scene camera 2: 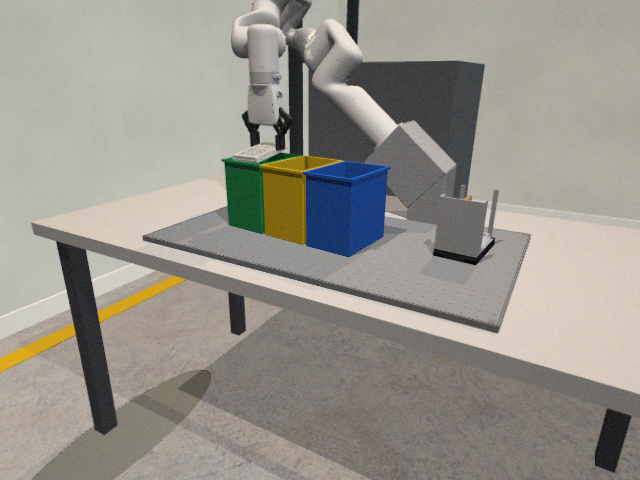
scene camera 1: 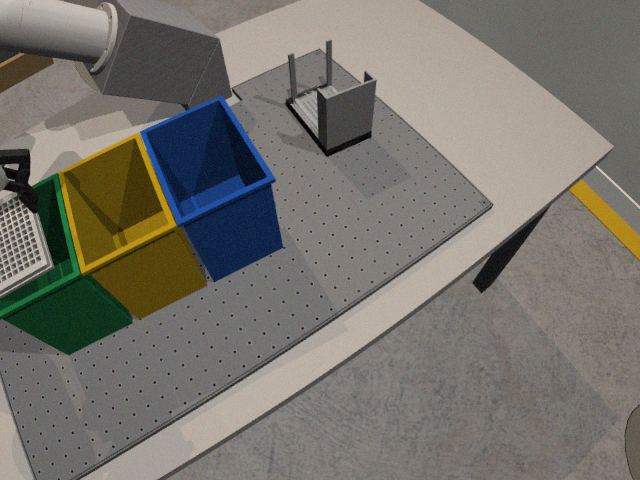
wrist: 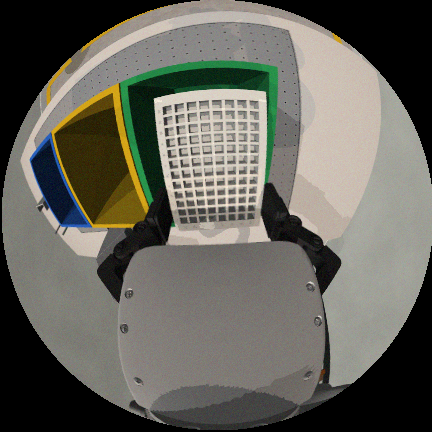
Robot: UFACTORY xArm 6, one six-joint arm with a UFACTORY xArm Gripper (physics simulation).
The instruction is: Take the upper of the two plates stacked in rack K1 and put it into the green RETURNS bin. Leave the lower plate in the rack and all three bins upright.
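Frame: origin at the arm's base, x ahead, y left, z up, level; centimetres.
Seen in the pictures: gripper, between the fingertips: [scene camera 2: 267,148] [scene camera 1: 7,220] [wrist: 215,196]; arm's base, origin of its link: [scene camera 2: 389,140] [scene camera 1: 102,38].
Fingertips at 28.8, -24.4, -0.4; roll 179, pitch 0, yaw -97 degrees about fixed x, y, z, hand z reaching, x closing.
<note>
Offsets run from my fingertips to a thing's top centre, as dx, dy, dz.
My gripper [scene camera 2: 267,145] [wrist: 215,196] is shut on a white gridded plate {+3.0, -0.3, +1.2} [scene camera 1: 20,242] [scene camera 2: 255,152] [wrist: 215,150], one black finger on each side of it. The plate is at the mouth of the green bin {+3.2, +0.9, -1.9} [scene camera 1: 67,315] [scene camera 2: 245,196] [wrist: 215,65], close to rim height. In the wrist view it lies within the bin's left, right and far rims; its near end is by the fingers. In scene camera 1 the plate is cut off by the left edge. Rack K1 {-2.3, +53.9, -5.9} [scene camera 1: 348,116] [scene camera 2: 460,224] stands upright, with a light ribbed plate {-1.3, +53.8, -16.5} [scene camera 1: 310,105] low inside, partly hidden by the panel.
The yellow bin {+4.8, +13.9, -1.9} [scene camera 1: 160,273] [scene camera 2: 284,204] [wrist: 92,145] stands upright right beside the green one, and the blue bin {+6.4, +27.0, -1.9} [scene camera 1: 242,227] [scene camera 2: 361,217] [wrist: 50,185] upright beyond it. A grey block-shaped base [scene camera 1: 160,56] [scene camera 2: 413,162] stands behind the bins, towards the rack.
</note>
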